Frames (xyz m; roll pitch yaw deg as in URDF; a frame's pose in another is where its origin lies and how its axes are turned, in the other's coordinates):
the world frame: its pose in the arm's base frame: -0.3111 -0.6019 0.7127 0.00 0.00 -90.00
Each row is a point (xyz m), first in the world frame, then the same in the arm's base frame.
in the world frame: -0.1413 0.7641 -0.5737
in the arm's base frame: 0.4530 -0.4606 0.1390
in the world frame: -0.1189 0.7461 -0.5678
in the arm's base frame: 0.4350 -0.4830 0.1449
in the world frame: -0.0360 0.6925 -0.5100
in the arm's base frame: 0.3814 -0.5659 0.2027
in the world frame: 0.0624 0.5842 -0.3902
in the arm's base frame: 0.2731 -0.6643 0.3225
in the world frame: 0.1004 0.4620 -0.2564
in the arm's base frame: 0.1509 -0.7023 0.4563
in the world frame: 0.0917 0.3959 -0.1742
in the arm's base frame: 0.0848 -0.6936 0.5385
